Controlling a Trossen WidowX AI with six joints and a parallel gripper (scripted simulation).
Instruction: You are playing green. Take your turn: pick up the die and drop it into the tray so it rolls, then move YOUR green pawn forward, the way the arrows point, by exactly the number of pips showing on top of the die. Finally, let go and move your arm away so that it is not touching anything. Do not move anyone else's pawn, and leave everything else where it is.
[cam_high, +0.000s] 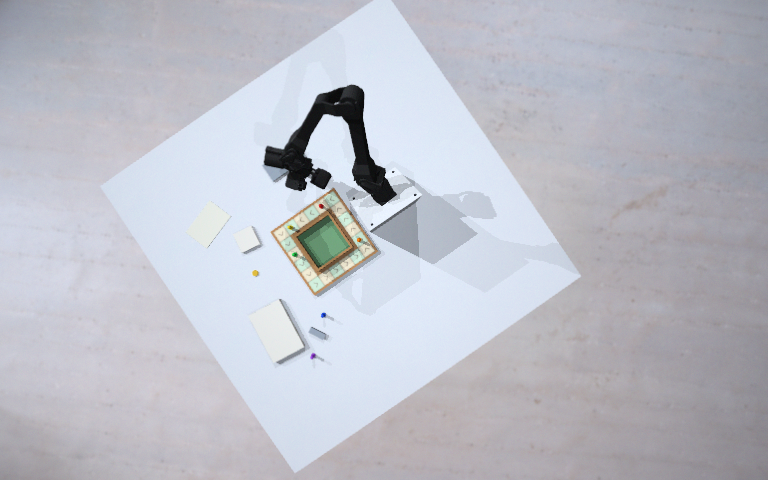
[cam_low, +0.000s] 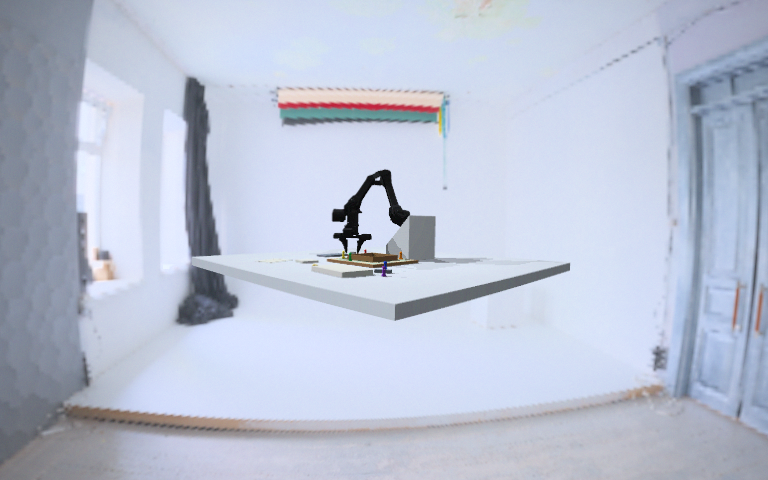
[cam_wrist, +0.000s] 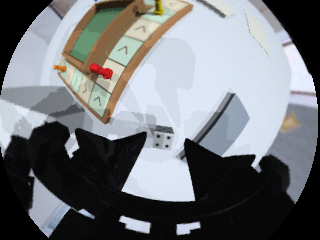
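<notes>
The white die is right at my gripper tip. Also, from my gripper tip: red pawn: 40 mm ahead, 120 mm to the left, 10 mm above; green tray: 110 mm ahead, 230 mm to the left, 10 mm below; yellow pawn: 170 mm ahead, 120 mm to the left, 10 mm above.
</notes>
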